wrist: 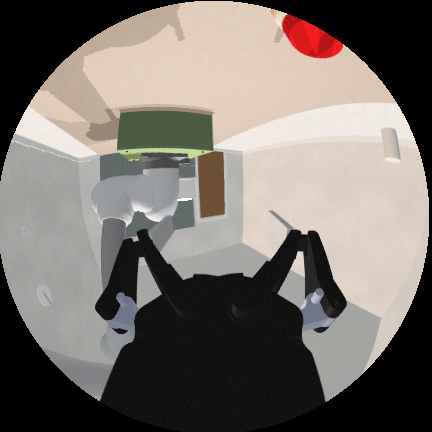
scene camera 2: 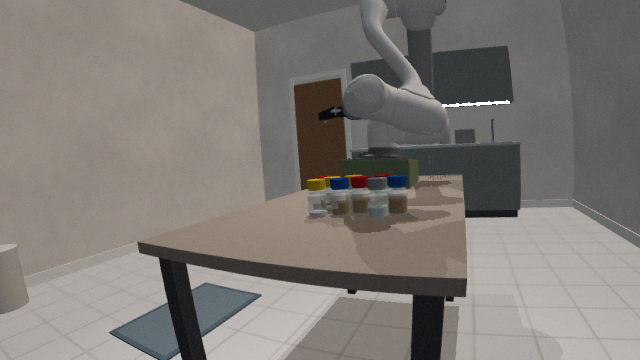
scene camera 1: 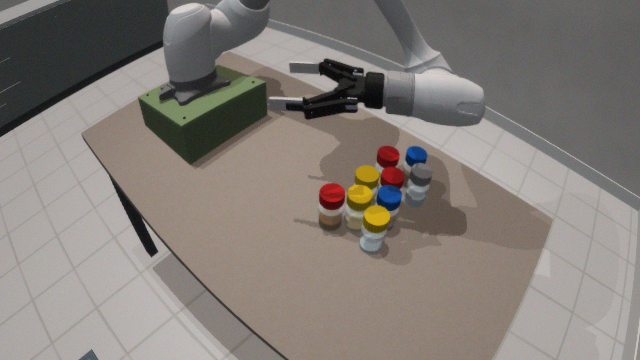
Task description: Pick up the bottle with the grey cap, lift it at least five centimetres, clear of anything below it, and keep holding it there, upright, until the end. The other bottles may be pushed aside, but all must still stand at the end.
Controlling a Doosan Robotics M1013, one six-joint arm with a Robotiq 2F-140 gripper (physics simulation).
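Where they show: gripper, fingertip midpoint: [wrist: 219, 221] [scene camera 2: 344, 117] [scene camera 1: 280, 83]; arm's base, link origin: [wrist: 160, 155] [scene camera 2: 383, 159] [scene camera 1: 194, 86].
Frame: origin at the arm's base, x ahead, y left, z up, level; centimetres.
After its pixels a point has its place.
Observation:
The bottle with the grey cap [scene camera 1: 419, 184] @(y 18.8, x 70.6, z -3.6 cm) [scene camera 2: 378, 197] @(y 22.2, x 71.8, z -6.4 cm) stands upright on the table at the right side of the bottle group. A blue-capped bottle [scene camera 1: 415, 159] @(y 23.1, x 65.8, z -1.6 cm) [scene camera 2: 397, 195] @(y 26.1, x 67.4, z -6.6 cm) and a red-capped bottle [scene camera 1: 392, 179] @(y 13.2, x 66.1, z -1.6 cm) [scene camera 2: 360, 196] @(y 15.4, x 67.9, z -6.8 cm) stand close to it. The grey-capped bottle does not show in the wrist view. My gripper [scene camera 1: 280, 85] @(y 0.7, x 43.4, z 18.0 cm) [wrist: 219, 221] @(y 0.7, x 43.4, z 18.0 cm) is open and empty. It points sideways, roughly level, high above the table and toward the robot base side, away from the bottles. In scene camera 2 the arm partly hides the gripper [scene camera 2: 326, 115].
Several other bottles stand upright in the group, among them a front yellow-capped one [scene camera 1: 375, 229] @(y 0.6, x 71.9, z -2.9 cm) [scene camera 2: 317, 197] @(y 4.2, x 72.7, z -6.4 cm) and a left red-capped one [scene camera 1: 331, 206] @(y -1.4, x 61.4, z -3.0 cm). A red cap [wrist: 314, 37] shows at the wrist view's top edge. The green base block [scene camera 1: 225, 120] @(y 0.5, x 17.6, z -4.9 cm) [scene camera 2: 412, 172] @(y 16.1, x 7.3, z -6.1 cm) [wrist: 165, 131] @(y 1.9, x 17.5, z -4.2 cm) stands on the table [scene camera 1: 240, 210] @(y -12.6, x 42.3, z -12.1 cm) [scene camera 2: 280, 240] @(y 7.9, x 96.1, z -12.1 cm).

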